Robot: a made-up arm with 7 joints. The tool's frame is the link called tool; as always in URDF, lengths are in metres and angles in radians. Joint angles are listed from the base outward. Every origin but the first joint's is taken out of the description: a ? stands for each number. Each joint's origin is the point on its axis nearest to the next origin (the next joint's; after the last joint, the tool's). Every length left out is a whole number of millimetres.
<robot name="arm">
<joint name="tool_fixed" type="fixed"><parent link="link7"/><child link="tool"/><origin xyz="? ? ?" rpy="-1.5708 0 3.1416"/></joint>
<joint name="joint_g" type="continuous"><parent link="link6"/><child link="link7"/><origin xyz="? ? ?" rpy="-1.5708 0 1.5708"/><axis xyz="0 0 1"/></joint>
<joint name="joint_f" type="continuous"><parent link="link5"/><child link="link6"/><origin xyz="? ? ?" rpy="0 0 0"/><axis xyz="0 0 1"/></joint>
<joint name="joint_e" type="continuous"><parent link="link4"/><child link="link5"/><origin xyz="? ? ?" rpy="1.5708 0 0"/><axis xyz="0 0 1"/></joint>
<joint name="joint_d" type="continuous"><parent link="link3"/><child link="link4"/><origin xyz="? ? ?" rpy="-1.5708 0 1.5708"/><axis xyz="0 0 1"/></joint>
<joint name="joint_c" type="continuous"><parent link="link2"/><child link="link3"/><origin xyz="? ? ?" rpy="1.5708 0 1.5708"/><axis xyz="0 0 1"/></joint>
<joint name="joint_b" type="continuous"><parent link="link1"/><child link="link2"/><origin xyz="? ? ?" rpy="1.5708 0 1.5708"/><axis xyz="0 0 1"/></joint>
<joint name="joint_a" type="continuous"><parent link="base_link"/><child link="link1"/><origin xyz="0.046 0 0.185" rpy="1.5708 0 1.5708"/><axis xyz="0 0 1"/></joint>
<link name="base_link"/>
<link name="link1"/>
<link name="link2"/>
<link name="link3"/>
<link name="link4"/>
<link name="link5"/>
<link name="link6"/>
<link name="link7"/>
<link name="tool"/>
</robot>
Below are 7 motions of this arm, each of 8 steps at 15 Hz.
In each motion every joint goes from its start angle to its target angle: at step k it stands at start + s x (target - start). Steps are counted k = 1, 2, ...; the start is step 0. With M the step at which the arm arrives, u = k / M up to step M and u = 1 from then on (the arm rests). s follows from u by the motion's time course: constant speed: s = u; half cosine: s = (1 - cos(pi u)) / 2; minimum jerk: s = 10 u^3 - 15 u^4 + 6 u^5.
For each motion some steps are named. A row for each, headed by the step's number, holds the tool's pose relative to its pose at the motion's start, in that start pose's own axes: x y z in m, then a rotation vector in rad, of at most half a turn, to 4 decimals.
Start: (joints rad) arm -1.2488 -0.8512 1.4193 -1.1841 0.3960 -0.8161 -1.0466
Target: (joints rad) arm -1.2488 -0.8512 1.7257 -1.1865 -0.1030 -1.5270 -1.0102
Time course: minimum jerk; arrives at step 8
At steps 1, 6, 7, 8:
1: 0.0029 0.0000 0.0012 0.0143 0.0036 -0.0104
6: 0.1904 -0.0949 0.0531 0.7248 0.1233 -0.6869
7: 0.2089 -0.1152 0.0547 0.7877 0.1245 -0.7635
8: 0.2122 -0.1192 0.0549 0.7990 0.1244 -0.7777

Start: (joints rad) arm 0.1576 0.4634 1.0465 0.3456 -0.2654 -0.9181 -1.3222
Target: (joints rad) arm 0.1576 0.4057 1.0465 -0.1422 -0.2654 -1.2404 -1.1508
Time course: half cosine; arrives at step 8
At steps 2, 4, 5, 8:
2: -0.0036 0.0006 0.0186 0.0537 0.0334 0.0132
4: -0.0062 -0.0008 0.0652 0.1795 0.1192 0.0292
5: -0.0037 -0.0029 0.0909 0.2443 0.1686 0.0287
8: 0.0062 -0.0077 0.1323 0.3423 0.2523 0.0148

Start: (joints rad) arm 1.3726 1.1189 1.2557 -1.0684 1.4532 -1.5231 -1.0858
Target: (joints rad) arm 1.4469 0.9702 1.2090 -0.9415 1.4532 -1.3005 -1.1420
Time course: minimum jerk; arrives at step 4
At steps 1, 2, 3, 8:
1: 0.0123 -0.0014 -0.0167 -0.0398 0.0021 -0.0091
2: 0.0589 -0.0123 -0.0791 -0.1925 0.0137 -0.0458
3: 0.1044 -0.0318 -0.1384 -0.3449 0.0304 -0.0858
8: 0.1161 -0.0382 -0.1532 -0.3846 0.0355 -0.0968

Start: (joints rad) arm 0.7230 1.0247 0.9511 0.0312 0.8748 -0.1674 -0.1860
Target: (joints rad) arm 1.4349 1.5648 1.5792 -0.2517 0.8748 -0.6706 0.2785
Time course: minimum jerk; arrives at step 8
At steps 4, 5, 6, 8:
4: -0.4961 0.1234 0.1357 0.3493 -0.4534 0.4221
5: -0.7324 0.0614 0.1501 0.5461 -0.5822 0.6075
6: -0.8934 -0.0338 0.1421 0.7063 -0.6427 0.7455
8: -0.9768 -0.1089 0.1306 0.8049 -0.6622 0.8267

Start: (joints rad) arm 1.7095 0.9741 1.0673 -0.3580 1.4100 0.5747 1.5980
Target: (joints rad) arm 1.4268 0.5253 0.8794 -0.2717 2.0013 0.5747 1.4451
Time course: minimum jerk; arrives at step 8
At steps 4, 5, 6, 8:
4: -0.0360 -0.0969 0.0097 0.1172 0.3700 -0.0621
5: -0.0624 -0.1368 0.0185 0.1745 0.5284 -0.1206
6: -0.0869 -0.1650 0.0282 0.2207 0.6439 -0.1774
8: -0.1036 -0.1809 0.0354 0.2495 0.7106 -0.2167

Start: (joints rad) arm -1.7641 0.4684 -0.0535 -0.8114 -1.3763 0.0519 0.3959
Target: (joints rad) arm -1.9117 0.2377 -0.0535 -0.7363 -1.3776 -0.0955 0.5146
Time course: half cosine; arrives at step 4
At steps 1, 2, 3, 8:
1: -0.0108 0.0012 0.0014 0.0202 -0.0524 -0.0122
2: -0.0374 0.0034 0.0033 0.0701 -0.1778 -0.0431
3: -0.0646 0.0047 0.0028 0.1216 -0.3011 -0.0762
8: -0.0760 0.0049 0.0018 0.1434 -0.3515 -0.0906

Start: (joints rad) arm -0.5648 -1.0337 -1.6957 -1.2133 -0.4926 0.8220 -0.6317
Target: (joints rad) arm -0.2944 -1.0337 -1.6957 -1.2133 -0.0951 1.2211 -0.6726
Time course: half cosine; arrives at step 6
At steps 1, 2, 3, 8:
1: 0.0017 -0.0077 0.0037 -0.0273 -0.0075 0.0287
2: 0.0065 -0.0297 0.0149 -0.1045 -0.0266 0.1051
3: 0.0137 -0.0612 0.0328 -0.2158 -0.0488 0.2046
8: 0.0287 -0.1271 0.0794 -0.4559 -0.0770 0.3874

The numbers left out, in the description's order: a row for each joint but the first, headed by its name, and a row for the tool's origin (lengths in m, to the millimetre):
tool: -0.042 -0.168 0
joint_g: 0.132 0.295 0
joint_f: -0.1 -0.367 0
joint_e: 0.105 -0.179 0
joint_d: 0.118 0.382 0
joint_c: -0.02 0.01 0
joint_b: -0.02 0.05 0

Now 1 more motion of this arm.
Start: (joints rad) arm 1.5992 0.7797 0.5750 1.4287 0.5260 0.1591 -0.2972
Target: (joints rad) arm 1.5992 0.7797 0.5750 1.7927 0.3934 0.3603 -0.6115
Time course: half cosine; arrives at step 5
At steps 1, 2, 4, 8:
1: 0.0108 0.0030 -0.0060 -0.0276 0.0521 -0.0020
2: 0.0378 0.0095 -0.0234 -0.0988 0.1892 -0.0110
4: 0.0890 0.0173 -0.0695 -0.2531 0.4989 -0.0504
8: 0.0963 0.0177 -0.0781 -0.2787 0.5521 -0.0598

